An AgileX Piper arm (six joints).
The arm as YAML. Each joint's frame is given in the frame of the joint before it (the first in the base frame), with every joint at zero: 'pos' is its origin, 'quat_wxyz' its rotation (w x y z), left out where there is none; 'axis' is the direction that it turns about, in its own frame. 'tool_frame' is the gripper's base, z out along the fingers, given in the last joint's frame.
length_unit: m
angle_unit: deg
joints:
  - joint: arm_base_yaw
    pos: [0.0, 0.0, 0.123]
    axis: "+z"
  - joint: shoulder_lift
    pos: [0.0, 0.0, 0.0]
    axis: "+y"
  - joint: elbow
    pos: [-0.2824, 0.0, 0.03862]
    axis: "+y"
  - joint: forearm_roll
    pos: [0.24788, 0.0, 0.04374]
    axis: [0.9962, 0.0, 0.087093]
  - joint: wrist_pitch
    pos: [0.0, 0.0, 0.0]
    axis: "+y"
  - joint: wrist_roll
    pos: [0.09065, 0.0, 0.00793]
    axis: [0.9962, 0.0, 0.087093]
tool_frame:
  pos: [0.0, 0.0, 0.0]
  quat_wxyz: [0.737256, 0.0, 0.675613, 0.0]
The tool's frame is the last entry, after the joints.
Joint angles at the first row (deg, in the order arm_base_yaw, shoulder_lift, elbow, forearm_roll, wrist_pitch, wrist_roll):
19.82 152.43 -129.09 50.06 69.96 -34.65
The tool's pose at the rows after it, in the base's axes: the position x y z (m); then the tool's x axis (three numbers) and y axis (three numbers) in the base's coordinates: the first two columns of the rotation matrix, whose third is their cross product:
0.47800, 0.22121, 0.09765, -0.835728, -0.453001, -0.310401, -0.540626, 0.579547, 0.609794
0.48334, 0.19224, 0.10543, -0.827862, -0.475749, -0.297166, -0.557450, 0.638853, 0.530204
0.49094, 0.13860, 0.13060, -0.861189, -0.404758, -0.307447, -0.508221, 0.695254, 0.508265
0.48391, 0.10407, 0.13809, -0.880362, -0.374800, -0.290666, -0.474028, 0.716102, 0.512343
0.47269, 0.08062, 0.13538, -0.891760, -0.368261, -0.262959, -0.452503, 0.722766, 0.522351
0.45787, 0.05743, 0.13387, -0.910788, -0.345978, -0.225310, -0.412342, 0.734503, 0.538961
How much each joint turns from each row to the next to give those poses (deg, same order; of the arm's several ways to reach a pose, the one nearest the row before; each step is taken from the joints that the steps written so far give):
-1.67 -0.53 0.51 -4.24 0.00 1.92
-2.48 -2.59 2.19 -6.21 0.00 -0.12
-5.88 -5.18 4.52 -1.18 0.00 -0.48
-3.82 -4.05 6.29 0.00 0.00 -2.14
-2.65 -2.71 5.94 0.00 0.00 -2.65
-2.78 -3.07 6.39 0.00 0.00 -1.65

